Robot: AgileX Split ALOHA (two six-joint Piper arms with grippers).
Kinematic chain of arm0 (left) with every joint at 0, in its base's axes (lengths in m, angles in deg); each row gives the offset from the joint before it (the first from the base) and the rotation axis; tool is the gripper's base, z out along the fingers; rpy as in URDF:
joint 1: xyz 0 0 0.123 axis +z
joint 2: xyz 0 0 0 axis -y
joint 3: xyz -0.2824 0 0.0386 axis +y
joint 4: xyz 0.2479 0 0.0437 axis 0.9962 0 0.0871
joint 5: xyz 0 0 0 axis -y
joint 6: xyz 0.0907 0 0.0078 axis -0.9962 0 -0.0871
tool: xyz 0 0 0 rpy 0 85 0
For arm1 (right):
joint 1: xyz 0 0 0.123 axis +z
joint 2: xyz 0 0 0 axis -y
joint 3: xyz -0.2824 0 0.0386 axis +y
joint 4: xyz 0.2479 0 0.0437 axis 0.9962 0 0.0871
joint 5: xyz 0 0 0 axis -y
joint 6: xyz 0.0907 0 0.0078 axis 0.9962 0 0.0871
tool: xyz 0 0 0 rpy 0 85 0
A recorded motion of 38 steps. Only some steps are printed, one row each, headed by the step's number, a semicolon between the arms.
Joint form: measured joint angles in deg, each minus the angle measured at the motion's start. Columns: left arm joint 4, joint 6, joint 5, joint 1, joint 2, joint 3; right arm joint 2, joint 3, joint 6, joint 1, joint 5, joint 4.
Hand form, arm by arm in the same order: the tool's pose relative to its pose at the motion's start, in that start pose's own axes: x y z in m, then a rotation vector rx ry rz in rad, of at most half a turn. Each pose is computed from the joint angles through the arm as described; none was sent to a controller.
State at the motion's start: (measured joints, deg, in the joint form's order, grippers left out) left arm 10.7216 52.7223 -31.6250 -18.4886 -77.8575 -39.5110; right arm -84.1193 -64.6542 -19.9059 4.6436 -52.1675 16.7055
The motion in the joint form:
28: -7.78 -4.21 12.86 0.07 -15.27 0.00; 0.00 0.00 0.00 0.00 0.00 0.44
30: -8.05 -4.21 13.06 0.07 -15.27 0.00; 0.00 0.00 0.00 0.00 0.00 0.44
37: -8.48 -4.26 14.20 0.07 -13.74 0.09; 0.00 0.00 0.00 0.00 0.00 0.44
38: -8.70 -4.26 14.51 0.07 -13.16 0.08; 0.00 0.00 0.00 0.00 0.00 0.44
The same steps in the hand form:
28: 0.0072 -0.0121 0.0677 0.0226 0.0919 -0.0360; -0.0002 0.0005 0.0000 -0.0057 -0.0021 0.0047
30: 0.0071 -0.0124 0.0677 0.0260 0.0907 -0.0407; -0.0002 0.0005 0.0000 -0.0057 -0.0021 0.0047
37: 0.0041 -0.0148 0.0610 0.0596 0.0612 -0.0492; -0.0002 0.0005 0.0000 -0.0057 -0.0021 0.0047
38: 0.0029 -0.0157 0.0584 0.0715 0.0512 -0.0536; -0.0002 0.0005 0.0000 -0.0057 -0.0021 0.0047

